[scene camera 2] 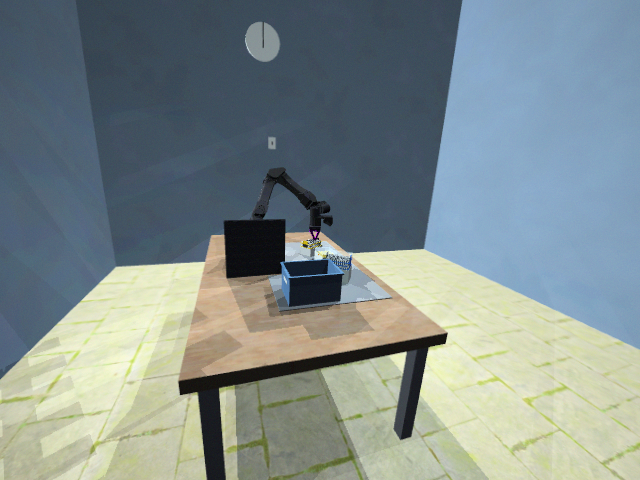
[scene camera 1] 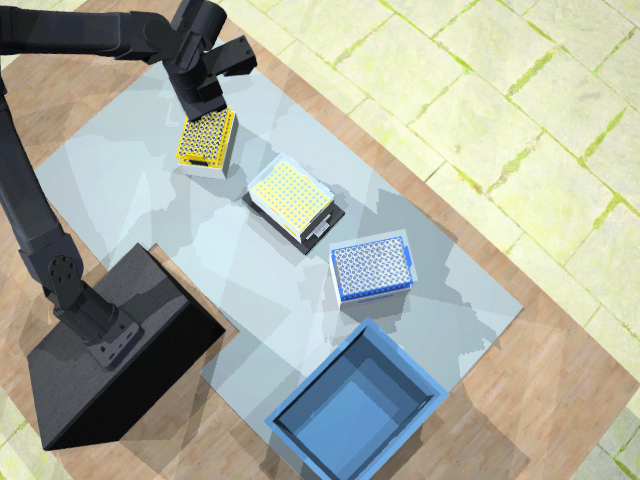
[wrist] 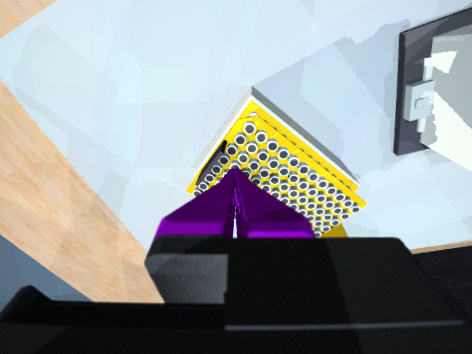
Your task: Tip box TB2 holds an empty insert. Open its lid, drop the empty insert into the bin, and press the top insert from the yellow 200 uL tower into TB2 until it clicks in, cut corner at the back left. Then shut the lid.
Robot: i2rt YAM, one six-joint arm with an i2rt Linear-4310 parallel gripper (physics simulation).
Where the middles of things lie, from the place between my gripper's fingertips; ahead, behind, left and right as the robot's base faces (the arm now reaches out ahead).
Labels:
The blue bin (scene camera 1: 358,407) is 250 mm behind my hand, 510 mm to the right of it and 10 mm below it.

